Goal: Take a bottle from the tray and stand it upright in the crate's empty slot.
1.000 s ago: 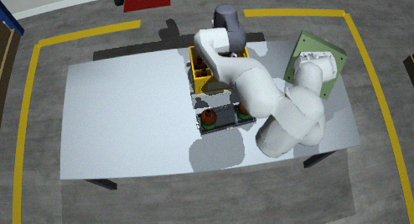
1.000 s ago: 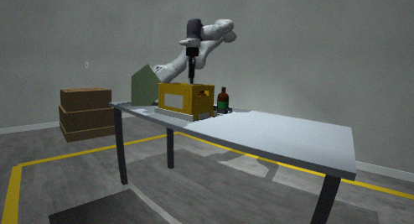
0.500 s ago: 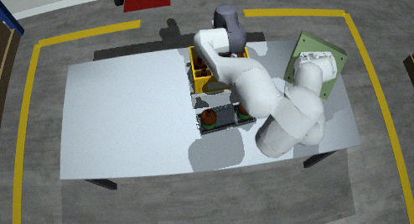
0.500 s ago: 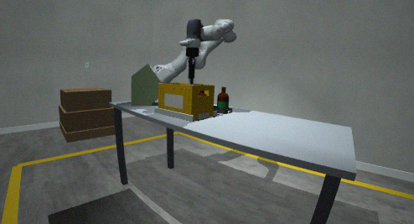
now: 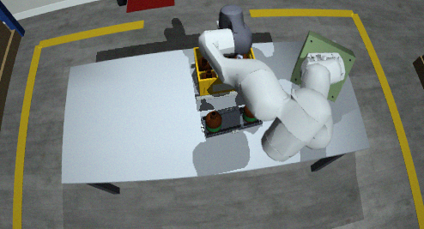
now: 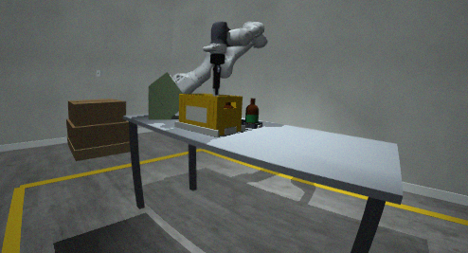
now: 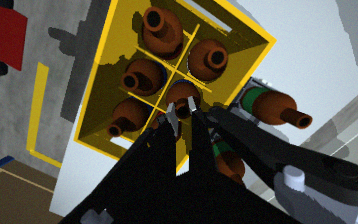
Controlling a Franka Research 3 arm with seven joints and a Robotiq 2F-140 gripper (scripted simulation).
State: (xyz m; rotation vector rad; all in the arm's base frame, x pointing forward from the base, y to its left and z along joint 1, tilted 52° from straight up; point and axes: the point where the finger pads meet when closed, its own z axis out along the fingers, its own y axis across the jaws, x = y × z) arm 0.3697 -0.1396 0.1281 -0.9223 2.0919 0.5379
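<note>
Now: the yellow crate 90 mm below my hand, 40 mm to the right of it and 10 mm ahead of it. The rest, counted from my hand: dark tray: 190 mm to the left, 160 mm below, 30 mm behind.
</note>
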